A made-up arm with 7 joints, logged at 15 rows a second.
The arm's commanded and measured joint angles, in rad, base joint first. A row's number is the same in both.
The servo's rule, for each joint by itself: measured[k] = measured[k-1] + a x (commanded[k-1-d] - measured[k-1]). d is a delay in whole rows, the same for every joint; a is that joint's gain. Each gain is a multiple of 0.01, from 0.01 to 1. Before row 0 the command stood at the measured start. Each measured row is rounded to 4 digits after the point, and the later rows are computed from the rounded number. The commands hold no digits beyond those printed.
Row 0, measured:
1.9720 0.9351 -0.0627 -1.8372 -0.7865 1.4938 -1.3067
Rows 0 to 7, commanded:
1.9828 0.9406 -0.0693 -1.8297 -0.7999 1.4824 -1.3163
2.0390 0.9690 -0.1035 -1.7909 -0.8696 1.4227 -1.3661
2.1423 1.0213 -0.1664 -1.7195 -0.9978 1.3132 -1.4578
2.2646 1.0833 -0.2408 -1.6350 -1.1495 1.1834 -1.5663
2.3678 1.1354 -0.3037 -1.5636 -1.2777 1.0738 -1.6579
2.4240 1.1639 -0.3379 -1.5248 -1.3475 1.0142 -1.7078
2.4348 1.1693 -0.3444 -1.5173 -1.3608 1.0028 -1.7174
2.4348 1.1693 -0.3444 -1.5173 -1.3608 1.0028 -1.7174
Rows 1 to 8, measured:
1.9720 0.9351 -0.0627 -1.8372 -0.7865 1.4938 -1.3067
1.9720 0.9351 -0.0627 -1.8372 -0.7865 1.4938 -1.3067
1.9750 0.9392 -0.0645 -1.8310 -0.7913 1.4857 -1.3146
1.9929 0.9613 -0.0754 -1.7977 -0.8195 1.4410 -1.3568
2.0347 1.0057 -0.1009 -1.7328 -0.8837 1.3503 -1.4396
2.0991 1.0631 -0.1401 -1.6516 -0.9794 1.2318 -1.5435
2.1743 1.1166 -0.1859 -1.5786 -1.0868 1.1196 -1.6373
2.2442 1.1516 -0.2285 -1.5339 -1.1807 1.0448 -1.6951
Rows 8 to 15, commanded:
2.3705 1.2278 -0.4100 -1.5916 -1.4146 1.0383 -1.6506
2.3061 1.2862 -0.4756 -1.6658 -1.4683 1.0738 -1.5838
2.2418 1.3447 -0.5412 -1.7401 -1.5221 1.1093 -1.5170
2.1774 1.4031 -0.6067 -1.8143 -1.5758 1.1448 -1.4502
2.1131 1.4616 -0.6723 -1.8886 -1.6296 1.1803 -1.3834
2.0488 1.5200 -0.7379 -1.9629 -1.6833 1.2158 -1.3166
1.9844 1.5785 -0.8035 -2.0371 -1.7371 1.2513 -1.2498
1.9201 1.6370 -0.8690 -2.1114 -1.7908 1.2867 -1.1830
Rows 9 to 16, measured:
2.2976 1.1647 -0.2610 -1.5201 -1.2455 1.0150 -1.7134
2.3360 1.1681 -0.2844 -1.5178 -1.2870 1.0063 -1.7167
2.3457 1.2123 -0.3196 -1.5791 -1.3329 1.0290 -1.6625
2.3346 1.2670 -0.3633 -1.6511 -1.3816 1.0608 -1.5980
2.3086 1.3245 -0.4131 -1.7250 -1.4322 1.0952 -1.5316
2.2719 1.3827 -0.4673 -1.7991 -1.4839 1.1304 -1.4649
2.2274 1.4411 -0.5247 -1.8734 -1.5364 1.1658 -1.3981
2.1774 1.4995 -0.5844 -1.9477 -1.5893 1.2013 -1.3313

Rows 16 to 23, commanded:
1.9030 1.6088 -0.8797 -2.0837 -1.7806 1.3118 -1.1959
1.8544 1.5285 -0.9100 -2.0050 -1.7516 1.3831 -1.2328
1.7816 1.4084 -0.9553 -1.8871 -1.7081 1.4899 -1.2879
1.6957 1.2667 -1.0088 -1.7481 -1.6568 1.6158 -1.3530
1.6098 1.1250 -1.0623 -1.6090 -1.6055 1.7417 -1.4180
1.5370 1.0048 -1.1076 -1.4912 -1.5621 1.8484 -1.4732
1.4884 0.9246 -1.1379 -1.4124 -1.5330 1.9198 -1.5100
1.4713 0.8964 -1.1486 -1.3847 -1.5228 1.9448 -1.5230
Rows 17 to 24, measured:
2.1234 1.5580 -0.6457 -2.0219 -1.6425 1.2368 -1.2645
2.0665 1.6165 -0.7082 -2.0962 -1.6959 1.2722 -1.1977
2.0207 1.6108 -0.7562 -2.0858 -1.7264 1.3003 -1.1962
1.9741 1.5499 -0.7993 -2.0187 -1.7355 1.3591 -1.2262
1.9202 1.4452 -0.8430 -1.9095 -1.7256 1.4520 -1.2768
1.8573 1.3131 -0.8894 -1.7755 -1.7008 1.5683 -1.3393
1.7880 1.1739 -0.9378 -1.6373 -1.6665 1.6914 -1.4038
1.7177 1.0488 -0.9853 -1.5160 -1.6289 1.8029 -1.4607

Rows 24 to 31, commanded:
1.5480 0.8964 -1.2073 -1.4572 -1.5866 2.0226 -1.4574
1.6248 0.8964 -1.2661 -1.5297 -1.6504 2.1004 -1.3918
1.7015 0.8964 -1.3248 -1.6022 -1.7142 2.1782 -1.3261
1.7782 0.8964 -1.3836 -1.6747 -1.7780 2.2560 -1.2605
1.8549 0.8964 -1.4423 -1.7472 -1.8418 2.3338 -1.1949
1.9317 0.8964 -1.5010 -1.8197 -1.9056 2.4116 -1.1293
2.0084 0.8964 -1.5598 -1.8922 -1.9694 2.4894 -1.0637
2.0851 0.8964 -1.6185 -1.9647 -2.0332 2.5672 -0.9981
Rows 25 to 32, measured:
1.6535 0.9569 -1.0280 -1.4300 -1.5944 1.8859 -1.5011
1.6025 0.9121 -1.0618 -1.3924 -1.5686 1.9277 -1.5191
1.5872 0.9005 -1.1025 -1.4462 -1.5751 1.9951 -1.4685
1.5977 0.8975 -1.1483 -1.5155 -1.6022 2.0699 -1.4056
1.6268 0.8967 -1.1977 -1.5875 -1.6425 2.1468 -1.3404
1.6692 0.8965 -1.2498 -1.6599 -1.6913 2.2243 -1.2749
1.7212 0.8964 -1.3037 -1.7324 -1.7455 2.3020 -1.2093
1.7801 0.8964 -1.3589 -1.8049 -1.8031 2.3798 -1.1437

